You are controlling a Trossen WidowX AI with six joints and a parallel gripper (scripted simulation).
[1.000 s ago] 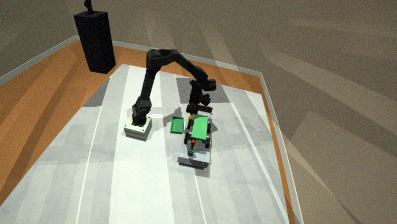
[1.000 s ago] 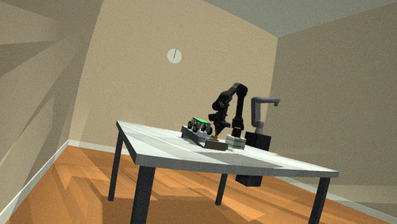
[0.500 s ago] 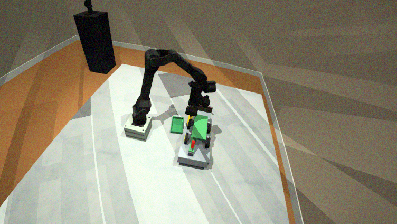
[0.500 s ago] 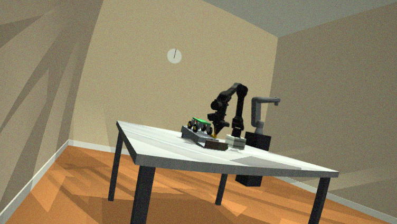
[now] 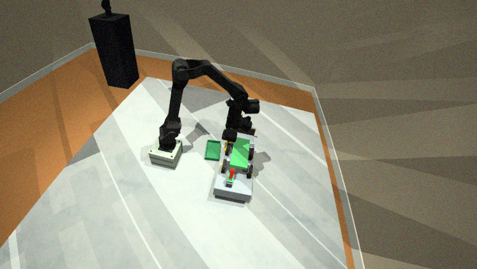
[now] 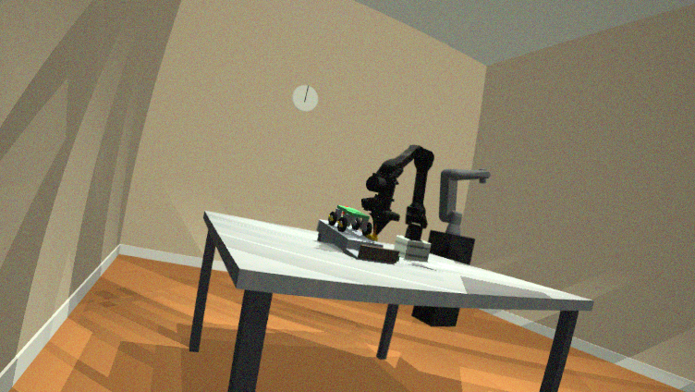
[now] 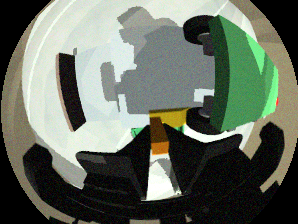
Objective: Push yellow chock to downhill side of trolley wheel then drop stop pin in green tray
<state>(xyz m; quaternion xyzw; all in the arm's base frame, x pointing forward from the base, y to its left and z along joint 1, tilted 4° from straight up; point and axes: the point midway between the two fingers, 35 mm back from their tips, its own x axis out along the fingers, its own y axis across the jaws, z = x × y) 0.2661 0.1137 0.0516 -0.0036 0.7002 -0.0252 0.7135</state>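
The yellow chock is 20 mm to the right of my gripper tip. From my gripper tip the other things lie so: green-topped trolley (120 mm to the right, 60 mm ahead, 30 mm above); then dark brown block (150 mm to the left, 60 mm below, 60 mm ahead); then red-headed stop pin (230 mm to the right, 40 mm above, 30 mm ahead).
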